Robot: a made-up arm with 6 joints.
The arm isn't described. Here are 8 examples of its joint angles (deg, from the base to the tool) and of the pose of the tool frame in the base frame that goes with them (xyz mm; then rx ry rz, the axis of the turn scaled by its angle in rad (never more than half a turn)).
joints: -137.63 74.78 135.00 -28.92 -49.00 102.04
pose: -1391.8 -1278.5 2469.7 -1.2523 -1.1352 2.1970
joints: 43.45 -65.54 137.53 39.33 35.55 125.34
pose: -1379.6 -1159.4 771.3 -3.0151 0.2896 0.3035
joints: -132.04 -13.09 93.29 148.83 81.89 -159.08
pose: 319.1 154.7 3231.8 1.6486 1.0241 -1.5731
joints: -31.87 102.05 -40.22 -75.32 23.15 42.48
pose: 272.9 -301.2 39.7 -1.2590 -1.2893 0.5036
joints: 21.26 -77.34 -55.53 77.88 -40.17 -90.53
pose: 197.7 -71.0 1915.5 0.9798 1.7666 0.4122
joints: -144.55 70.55 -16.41 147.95 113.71 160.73
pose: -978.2 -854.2 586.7 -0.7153 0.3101 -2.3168
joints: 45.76 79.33 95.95 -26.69 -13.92 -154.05
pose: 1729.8 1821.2 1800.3 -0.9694 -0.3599 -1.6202
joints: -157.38 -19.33 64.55 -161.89 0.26 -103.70
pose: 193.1 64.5 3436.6 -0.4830 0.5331 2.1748
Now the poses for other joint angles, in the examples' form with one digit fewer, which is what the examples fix.
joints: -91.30 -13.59 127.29 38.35 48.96 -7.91
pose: 81 1250 2676 -0.947 -0.830 -1.576
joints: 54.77 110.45 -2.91 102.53 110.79 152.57
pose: 393 1020 -171 -0.761 -0.136 0.490
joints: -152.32 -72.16 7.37 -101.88 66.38 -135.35
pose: 545 561 2557 -1.421 0.691 1.071
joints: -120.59 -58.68 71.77 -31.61 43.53 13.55
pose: 747 1608 2409 -0.747 -0.402 -1.120
